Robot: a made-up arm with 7 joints. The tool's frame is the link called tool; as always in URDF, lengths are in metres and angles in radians.
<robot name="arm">
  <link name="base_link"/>
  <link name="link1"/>
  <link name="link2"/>
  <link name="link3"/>
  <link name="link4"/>
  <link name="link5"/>
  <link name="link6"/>
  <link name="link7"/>
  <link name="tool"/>
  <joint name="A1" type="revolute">
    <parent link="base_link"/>
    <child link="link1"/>
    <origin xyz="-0.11 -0.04 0.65" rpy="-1.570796 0 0"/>
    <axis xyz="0 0 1"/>
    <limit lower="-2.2" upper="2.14"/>
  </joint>
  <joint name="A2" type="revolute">
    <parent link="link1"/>
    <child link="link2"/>
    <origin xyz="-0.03 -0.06 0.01" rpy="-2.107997 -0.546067 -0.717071"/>
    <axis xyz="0 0 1"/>
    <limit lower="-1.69" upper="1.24"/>
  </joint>
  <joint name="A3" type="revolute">
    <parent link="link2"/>
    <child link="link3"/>
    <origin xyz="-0.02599 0.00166 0.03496" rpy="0 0.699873 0"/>
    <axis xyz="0 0 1"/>
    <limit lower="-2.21" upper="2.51"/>
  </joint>
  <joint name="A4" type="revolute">
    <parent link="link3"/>
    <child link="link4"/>
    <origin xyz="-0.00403 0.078 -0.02" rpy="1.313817 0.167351 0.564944"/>
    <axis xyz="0 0 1"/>
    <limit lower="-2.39" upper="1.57"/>
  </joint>
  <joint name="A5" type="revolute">
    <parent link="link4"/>
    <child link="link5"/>
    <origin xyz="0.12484 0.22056 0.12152" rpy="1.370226 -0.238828 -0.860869"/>
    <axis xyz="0 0 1"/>
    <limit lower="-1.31" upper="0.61"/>
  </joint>
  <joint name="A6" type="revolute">
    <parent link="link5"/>
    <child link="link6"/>
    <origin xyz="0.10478 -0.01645 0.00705" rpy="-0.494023 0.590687 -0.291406"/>
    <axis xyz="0 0 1"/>
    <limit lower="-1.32" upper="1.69"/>
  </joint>
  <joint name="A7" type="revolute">
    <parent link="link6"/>
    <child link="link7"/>
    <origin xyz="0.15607 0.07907 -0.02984" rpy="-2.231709 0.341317 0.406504"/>
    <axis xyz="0 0 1"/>
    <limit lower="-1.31" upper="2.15"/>
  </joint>
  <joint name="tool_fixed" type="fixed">
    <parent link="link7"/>
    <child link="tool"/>
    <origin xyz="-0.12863 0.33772 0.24" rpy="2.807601 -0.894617 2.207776"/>
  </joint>
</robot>
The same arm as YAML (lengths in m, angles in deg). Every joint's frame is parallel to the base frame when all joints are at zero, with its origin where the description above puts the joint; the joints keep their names.
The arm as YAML. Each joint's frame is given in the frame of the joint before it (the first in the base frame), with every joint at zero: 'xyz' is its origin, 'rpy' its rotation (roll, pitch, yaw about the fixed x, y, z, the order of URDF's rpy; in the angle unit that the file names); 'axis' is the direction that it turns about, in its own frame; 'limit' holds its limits. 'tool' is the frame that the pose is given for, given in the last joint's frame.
units:
  length: m
  angle: deg
joints:
  - name: A1
    type: revolute
    origin:
      xyz: [-0.11, -0.04, 0.65]
      rpy: [0.0, 0.0, 0.0]
    axis: [0.0, 1.0, 0.0]
    limit:
      lower: -126.05
      upper: 122.61
  - name: A2
    type: revolute
    origin:
      xyz: [-0.03, 0.01, 0.06]
      rpy: [0.0, 0.0, 0.0]
    axis: [0.764924, -0.437314, -0.472915]
    limit:
      lower: -96.83
      upper: 71.05
  - name: A3
    type: revolute
    origin:
      xyz: [0.01, -0.03, -0.03]
      rpy: [0.0, 0.0, 0.0]
    axis: [1.0, 0.0, 0.0]
    limit:
      lower: -126.62
      upper: 143.81
  - name: A4
    type: revolute
    origin:
      xyz: [-0.02, -0.06, 0.05]
      rpy: [0.0, 0.0, 0.0]
    axis: [0.250609, 0.958936, -0.132805]
    limit:
      lower: -136.94
      upper: 89.95
  - name: A5
    type: revolute
    origin:
      xyz: [0.22, 0.09, 0.15]
      rpy: [0.0, 0.0, 0.0]
    axis: [-0.397596, 0.181198, -0.899491]
    limit:
      lower: -75.06
      upper: 34.95
  - name: A6
    type: revolute
    origin:
      xyz: [-0.09, 0.04, 0.04]
      rpy: [0.0, 0.0, 0.0]
    axis: [-0.578428, 0.701734, -0.41592]
    limit:
      lower: -75.63
      upper: 96.83
  - name: A7
    type: revolute
    origin:
      xyz: [-0.01, 0.05, 0.17]
      rpy: [0.0, 0.0, 0.0]
    axis: [1.0, 0.0, 0.0]
    limit:
      lower: -75.06
      upper: 123.19
tool:
  origin:
    xyz: [0.24, -0.35, -0.09]
    rpy: [95.16, 18.27, -34.78]

